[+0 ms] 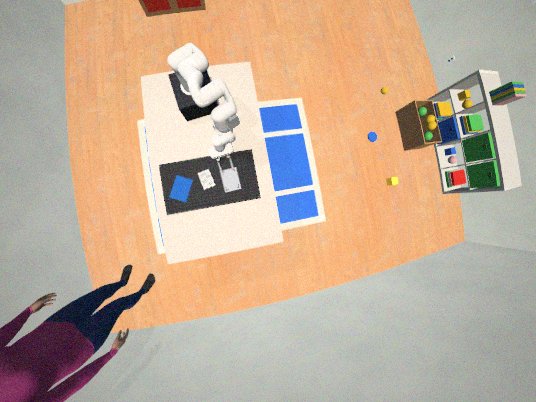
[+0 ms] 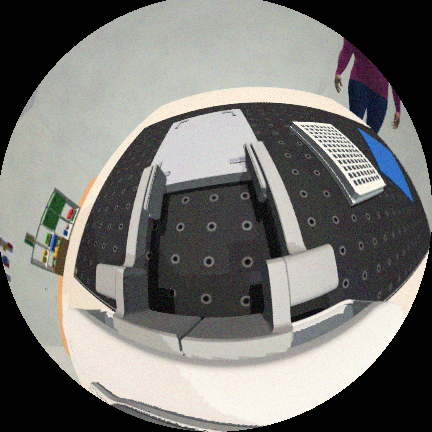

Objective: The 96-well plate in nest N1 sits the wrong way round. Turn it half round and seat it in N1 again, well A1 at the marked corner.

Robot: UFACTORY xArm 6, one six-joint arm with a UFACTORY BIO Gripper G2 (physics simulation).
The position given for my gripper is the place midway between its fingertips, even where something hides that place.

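Observation:
I can see my own gripper (image 2: 200, 158) here, and the scene gives me a white 96-well plate (image 2: 357, 179) to look at too. A grey nest N1 (image 2: 197, 152) is also in sight.

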